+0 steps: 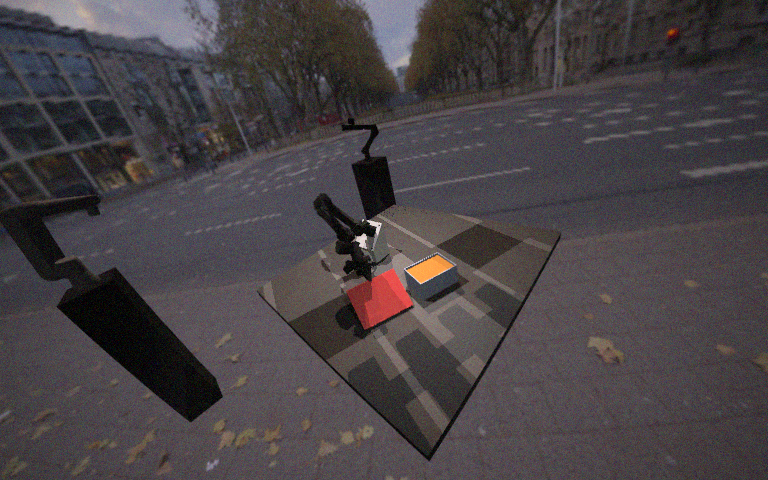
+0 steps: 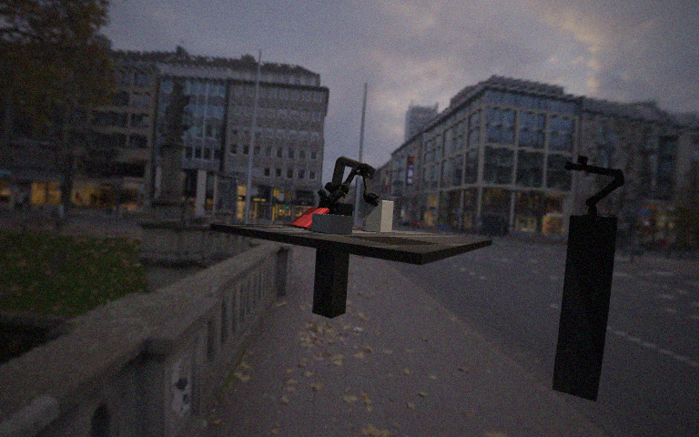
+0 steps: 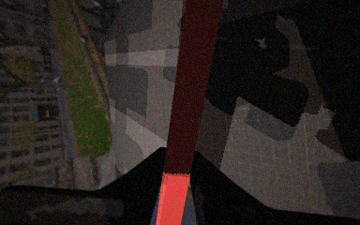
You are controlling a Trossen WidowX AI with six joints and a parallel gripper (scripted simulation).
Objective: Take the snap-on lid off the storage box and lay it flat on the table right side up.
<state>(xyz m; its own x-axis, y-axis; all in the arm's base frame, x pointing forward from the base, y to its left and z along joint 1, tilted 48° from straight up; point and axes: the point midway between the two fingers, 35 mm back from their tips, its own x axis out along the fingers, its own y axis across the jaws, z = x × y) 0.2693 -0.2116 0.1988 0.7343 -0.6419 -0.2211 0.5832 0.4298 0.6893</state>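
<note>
My gripper tip is 6 cm short of the red lid, 2 cm to the left of it and 5 cm above it. Also, from my gripper tip: grey storage box (16 cm ahead, 24 cm to the left, 7 cm below).
</note>
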